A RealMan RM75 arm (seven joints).
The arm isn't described. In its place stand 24 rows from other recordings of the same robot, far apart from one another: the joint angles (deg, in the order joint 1, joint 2, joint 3, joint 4, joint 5, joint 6, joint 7), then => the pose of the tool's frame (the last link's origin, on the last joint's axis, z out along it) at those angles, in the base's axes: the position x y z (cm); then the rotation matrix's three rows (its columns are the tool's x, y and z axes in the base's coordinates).
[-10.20, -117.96, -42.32, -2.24, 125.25, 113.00, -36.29] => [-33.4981, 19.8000, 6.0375], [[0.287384, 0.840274, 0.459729], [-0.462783, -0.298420, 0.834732], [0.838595, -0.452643, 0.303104]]
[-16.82, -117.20, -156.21, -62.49, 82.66, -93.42, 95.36] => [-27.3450, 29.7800, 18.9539], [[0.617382, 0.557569, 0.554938], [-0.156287, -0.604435, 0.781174], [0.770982, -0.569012, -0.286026]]
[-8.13, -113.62, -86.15, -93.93, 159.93, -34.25, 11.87] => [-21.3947, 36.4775, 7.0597], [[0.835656, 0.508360, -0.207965], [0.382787, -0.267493, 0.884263], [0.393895, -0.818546, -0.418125]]
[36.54, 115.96, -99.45, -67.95, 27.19, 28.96, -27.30] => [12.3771, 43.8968, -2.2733], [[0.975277, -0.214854, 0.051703], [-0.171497, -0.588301, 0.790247], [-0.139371, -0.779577, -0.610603]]
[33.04, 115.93, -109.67, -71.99, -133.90, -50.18, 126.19] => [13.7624, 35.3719, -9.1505], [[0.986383, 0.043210, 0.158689], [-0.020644, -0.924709, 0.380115], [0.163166, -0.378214, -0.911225]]
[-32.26, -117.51, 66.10, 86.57, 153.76, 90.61, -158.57] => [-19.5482, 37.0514, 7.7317], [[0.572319, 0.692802, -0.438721], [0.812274, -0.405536, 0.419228], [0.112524, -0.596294, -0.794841]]
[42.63, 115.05, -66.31, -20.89, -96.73, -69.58, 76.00] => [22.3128, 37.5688, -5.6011], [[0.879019, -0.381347, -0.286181], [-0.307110, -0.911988, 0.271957], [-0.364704, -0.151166, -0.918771]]
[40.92, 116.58, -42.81, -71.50, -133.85, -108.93, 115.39] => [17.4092, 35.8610, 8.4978], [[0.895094, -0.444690, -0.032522], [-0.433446, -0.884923, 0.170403], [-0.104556, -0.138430, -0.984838]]
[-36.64, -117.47, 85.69, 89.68, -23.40, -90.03, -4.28] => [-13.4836, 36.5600, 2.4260], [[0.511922, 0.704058, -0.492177], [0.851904, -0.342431, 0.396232], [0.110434, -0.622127, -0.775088]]
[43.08, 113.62, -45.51, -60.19, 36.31, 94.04, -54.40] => [21.3853, 39.4756, 7.6681], [[0.739375, -0.652187, 0.167265], [-0.670364, -0.689926, 0.273156], [-0.062748, -0.314093, -0.947316]]
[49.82, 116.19, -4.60, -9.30, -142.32, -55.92, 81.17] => [25.5665, 40.9644, -5.2376], [[0.664329, -0.734315, -0.139458], [-0.565960, -0.616067, 0.547861], [-0.488217, -0.285033, -0.824864]]
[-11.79, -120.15, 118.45, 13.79, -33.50, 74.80, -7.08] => [-35.1660, 26.4851, -0.7433], [[0.700176, 0.704195, 0.117740], [-0.101350, -0.065208, 0.992712], [0.706740, -0.707006, 0.025713]]
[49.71, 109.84, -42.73, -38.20, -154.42, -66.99, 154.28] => [26.2187, 44.8490, 6.9841], [[0.287537, -0.886049, 0.363649], [-0.887297, -0.103486, 0.449437], [-0.360591, -0.451894, -0.815945]]
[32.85, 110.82, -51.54, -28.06, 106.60, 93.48, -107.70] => [21.5342, 36.3042, 6.8536], [[0.537343, -0.391287, -0.747099], [-0.051988, -0.899539, 0.433735], [-0.841760, -0.194224, -0.503703]]
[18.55, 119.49, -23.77, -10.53, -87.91, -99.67, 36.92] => [30.4912, 25.5859, 0.6349], [[0.522483, -0.593232, -0.612444], [0.138382, -0.649762, 0.747435], [-0.841345, -0.475273, -0.257397]]
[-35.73, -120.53, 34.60, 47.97, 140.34, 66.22, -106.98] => [-29.8097, 39.1493, 3.2890], [[0.706384, 0.694675, -0.135820], [0.629418, -0.528681, 0.569499], [0.323812, -0.487773, -0.810693]]
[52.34, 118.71, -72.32, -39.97, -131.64, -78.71, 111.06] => [15.8472, 38.4266, -6.5706], [[0.936465, -0.305665, 0.172052], [-0.311055, -0.950381, 0.004619], [0.162103, -0.057843, -0.985077]]
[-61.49, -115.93, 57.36, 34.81, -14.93, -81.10, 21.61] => [-18.9246, 42.4635, -0.7334], [[0.390140, 0.731343, -0.559401], [0.905789, -0.413942, 0.090545], [-0.165340, -0.542024, -0.823937]]
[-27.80, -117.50, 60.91, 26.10, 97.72, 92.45, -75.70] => [-25.2845, 28.3113, -4.5475], [[0.733484, 0.422379, 0.532538], [0.424942, -0.896447, 0.125724], [0.530495, 0.134081, -0.837017]]
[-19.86, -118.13, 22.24, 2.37, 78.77, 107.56, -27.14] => [-29.3971, 25.2231, 2.4346], [[0.445418, 0.606473, 0.658630], [-0.362723, -0.550325, 0.752047], [0.818556, -0.573876, -0.025143]]
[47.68, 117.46, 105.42, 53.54, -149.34, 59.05, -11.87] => [16.9403, 44.7634, -0.9651], [[0.547766, -0.766286, 0.335795], [-0.791069, -0.343739, 0.506017], [-0.272328, -0.542816, -0.794473]]
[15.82, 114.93, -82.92, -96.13, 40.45, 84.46, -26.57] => [20.4892, 31.1603, 3.9464], [[0.702506, -0.631865, 0.327463], [-0.711126, -0.605125, 0.357943], [-0.028015, -0.484325, -0.874440]]
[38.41, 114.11, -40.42, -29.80, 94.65, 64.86, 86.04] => [23.6318, 43.2711, 6.5074], [[-0.490645, 0.763354, -0.420189], [0.250783, 0.585526, 0.770887], [0.834491, 0.272856, -0.478722]]
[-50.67, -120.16, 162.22, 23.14, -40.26, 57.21, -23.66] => [-10.8622, 34.5565, -14.5389], [[0.710306, 0.280469, 0.645602], [-0.018121, -0.909598, 0.415094], [0.703660, -0.306543, -0.641011]]
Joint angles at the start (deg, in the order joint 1, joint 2, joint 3, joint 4, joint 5, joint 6, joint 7):
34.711, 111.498, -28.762, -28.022, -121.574, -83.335, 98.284
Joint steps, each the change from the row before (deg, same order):
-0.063, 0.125, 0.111, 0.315, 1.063, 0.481, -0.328
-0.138, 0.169, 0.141, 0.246, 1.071, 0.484, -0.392
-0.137, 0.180, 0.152, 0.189, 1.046, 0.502, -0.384
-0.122, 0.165, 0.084, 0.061, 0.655, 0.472, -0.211
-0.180, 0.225, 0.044, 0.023, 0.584, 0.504, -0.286
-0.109, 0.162, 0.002, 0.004, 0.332, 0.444, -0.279
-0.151, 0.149, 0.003, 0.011, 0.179, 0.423, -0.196
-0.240, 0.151, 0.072, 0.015, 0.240, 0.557, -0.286
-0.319, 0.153, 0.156, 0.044, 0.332, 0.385, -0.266
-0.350, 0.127, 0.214, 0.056, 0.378, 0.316, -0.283
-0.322, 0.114, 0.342, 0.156, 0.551, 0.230, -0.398
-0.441, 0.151, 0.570, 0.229, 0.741, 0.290, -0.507
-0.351, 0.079, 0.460, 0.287, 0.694, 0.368, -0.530
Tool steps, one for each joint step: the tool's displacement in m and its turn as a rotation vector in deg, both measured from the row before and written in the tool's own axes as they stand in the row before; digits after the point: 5 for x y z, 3 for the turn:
-0.00091, -0.00021, 0.00095, 0.133, -1.157, 0.228
-0.00051, -0.00031, 0.00069, 0.198, -1.196, 0.215
-0.00061, -0.00041, 0.00059, 0.256, -1.189, 0.192
-0.00015, -0.00057, 0.00042, 0.328, -0.760, 0.163
0.00059, -0.00054, 0.00048, 0.367, -0.659, 0.119
0.00049, -0.00056, 0.00045, 0.343, -0.372, -0.035
0.00112, -0.00068, 0.00017, 0.375, -0.212, 0.056
0.00142, -0.00126, -0.00035, 0.578, -0.333, 0.077
0.00174, -0.00104, -0.00081, 0.465, -0.459, 0.234
0.00168, -0.00111, -0.00121, 0.451, -0.538, 0.266
0.00123, -0.00092, -0.00121, 0.352, -0.788, 0.291
0.00160, -0.00136, -0.00187, 0.509, -1.143, 0.482
0.00117, -0.00153, -0.00163, 0.542, -0.999, 0.347

